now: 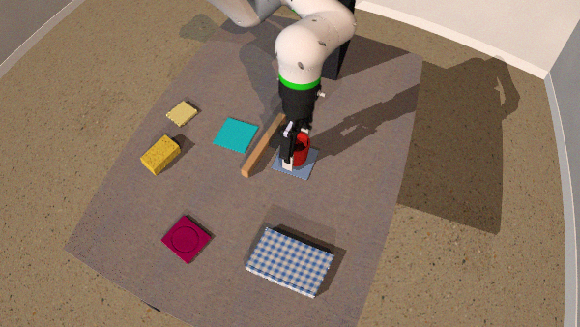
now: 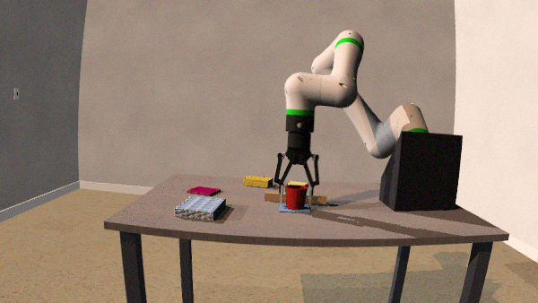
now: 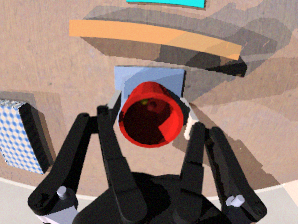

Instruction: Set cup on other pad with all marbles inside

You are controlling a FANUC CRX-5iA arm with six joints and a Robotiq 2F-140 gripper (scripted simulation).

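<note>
My hand is 20 mm above the red cup. Round my hand: wooden rail: 90 mm to the right, 40 mm below, 10 mm behind.
</note>
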